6 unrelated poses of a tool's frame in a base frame.
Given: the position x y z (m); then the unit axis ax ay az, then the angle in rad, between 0 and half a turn.
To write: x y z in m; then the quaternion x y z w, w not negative. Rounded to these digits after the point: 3 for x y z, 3 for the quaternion.
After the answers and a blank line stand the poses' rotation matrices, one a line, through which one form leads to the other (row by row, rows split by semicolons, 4 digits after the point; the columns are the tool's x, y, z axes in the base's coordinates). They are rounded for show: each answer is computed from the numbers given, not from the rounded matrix.
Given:
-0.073, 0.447, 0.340, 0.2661, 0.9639, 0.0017, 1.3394
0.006, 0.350, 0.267, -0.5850, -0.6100, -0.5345, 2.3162
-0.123, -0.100, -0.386, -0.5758, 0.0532, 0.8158, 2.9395
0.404, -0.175, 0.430, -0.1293, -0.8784, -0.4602, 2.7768
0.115, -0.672, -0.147, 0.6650, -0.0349, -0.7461, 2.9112
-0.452, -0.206, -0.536, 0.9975, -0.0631, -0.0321, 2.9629
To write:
-0.073, 0.447, 0.340, 0.165, 0.598, 0.001, 0.784
0.006, 0.350, 0.267, -0.536, -0.559, -0.490, 0.401
-0.123, -0.100, -0.386, -0.573, 0.053, 0.812, 0.101
0.404, -0.175, 0.430, -0.127, -0.864, -0.453, 0.181
0.115, -0.672, -0.147, 0.661, -0.035, -0.741, 0.115
-0.452, -0.206, -0.536, 0.994, -0.063, -0.032, 0.089

0.2839 0.1960 0.9386; 0.1993 0.9454 -0.2578; -0.9379 0.2603 0.2293
-0.1039 0.9916 0.0765; 0.2061 -0.0538 0.9770; 0.9730 0.1173 -0.1988
-0.3232 -0.2244 -0.9193; 0.1031 -0.9740 0.2015; -0.9407 -0.0297 0.3380
-0.9019 0.3838 -0.1983; 0.0555 0.5581 0.8279; 0.4284 0.7357 -0.5246
-0.1009 0.1246 -0.9871; -0.2162 -0.9712 -0.1005; -0.9711 0.2032 0.1249
0.9901 -0.1192 -0.0747; -0.1306 -0.9762 -0.1733; -0.0523 0.1813 -0.9820

